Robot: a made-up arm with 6 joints.
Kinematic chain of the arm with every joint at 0, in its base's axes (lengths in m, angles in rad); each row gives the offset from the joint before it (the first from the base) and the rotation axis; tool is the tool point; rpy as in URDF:
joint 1: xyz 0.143 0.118 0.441 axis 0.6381 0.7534 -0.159
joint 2: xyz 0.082 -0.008 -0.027 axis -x
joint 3: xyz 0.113 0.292 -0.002 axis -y
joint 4: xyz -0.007 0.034 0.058 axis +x
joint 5: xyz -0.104 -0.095 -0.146 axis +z
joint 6: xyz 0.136 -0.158 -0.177 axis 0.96 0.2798 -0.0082
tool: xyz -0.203 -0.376 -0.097 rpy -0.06 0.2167 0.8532
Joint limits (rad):
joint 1: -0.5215..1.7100
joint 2: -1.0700..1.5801
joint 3: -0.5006..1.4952
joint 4: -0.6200..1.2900
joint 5: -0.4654..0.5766
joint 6: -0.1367..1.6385
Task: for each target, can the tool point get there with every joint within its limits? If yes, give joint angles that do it. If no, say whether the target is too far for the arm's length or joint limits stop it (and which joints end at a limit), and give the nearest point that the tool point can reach.
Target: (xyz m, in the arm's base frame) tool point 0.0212 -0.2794 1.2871
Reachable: no: joint limits stop it (at a limit: joint 1, joint 2, joint 4, joint 5) | nearest point 0.1595 -0.1461 0.9418 | short by 0.395 m
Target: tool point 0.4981 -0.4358 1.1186
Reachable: no: joint limits stop it (at a limit: joint 1, joint 2, joint 5) | nearest point 0.4839 -0.3209 0.9120 | short by 0.237 m
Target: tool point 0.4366 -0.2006 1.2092
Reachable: no: joint limits stop it (at a limit: joint 1, joint 2, joint 5) | nearest point 0.4317 -0.1370 0.9903 | short by 0.228 m
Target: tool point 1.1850 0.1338 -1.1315
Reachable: no: too far | nearest point 0.7676 0.1245 -0.5048 | short by 0.753 m
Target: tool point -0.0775 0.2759 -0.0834
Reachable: yes | joints 1.0177 -0.0480 -0.0606 0.0333 0.4903 0.2990
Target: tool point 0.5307 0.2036 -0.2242
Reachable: yes | joints 0.4692 -0.0591 0.9378 0.0475 0.3431 1.0424
